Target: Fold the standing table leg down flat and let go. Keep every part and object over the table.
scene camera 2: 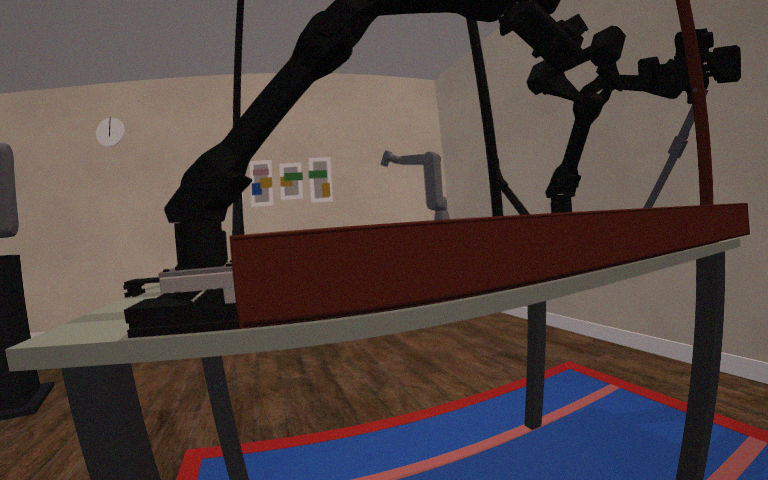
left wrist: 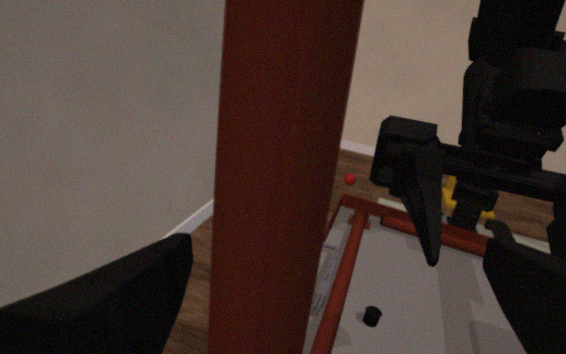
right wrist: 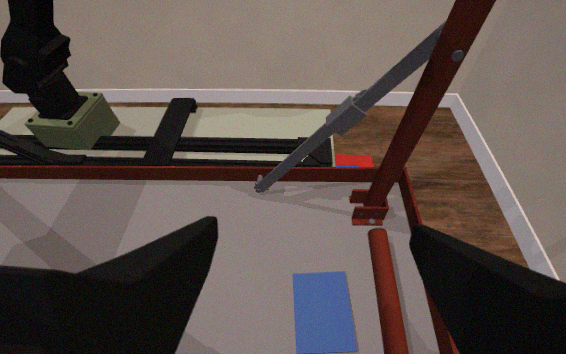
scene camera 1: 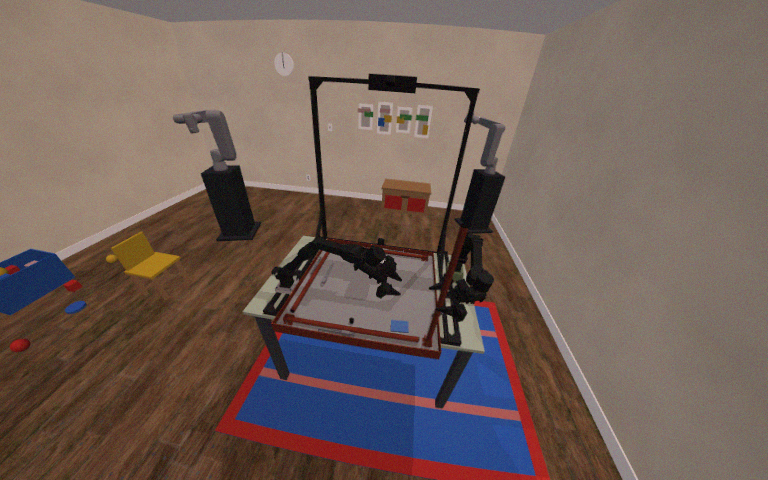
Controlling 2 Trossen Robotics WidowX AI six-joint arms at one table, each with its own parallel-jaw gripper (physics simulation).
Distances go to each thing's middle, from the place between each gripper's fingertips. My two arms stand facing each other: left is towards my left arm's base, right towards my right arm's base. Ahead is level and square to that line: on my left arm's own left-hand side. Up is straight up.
The grey hinged brace (scene camera 2: 671, 160) lies 17 cm below my left hand, 7 cm to the left of it and 5 cm behind it.
My right gripper is now 80 mm short of the grey hinged brace, 160 mm to the right of it and 110 mm above it.
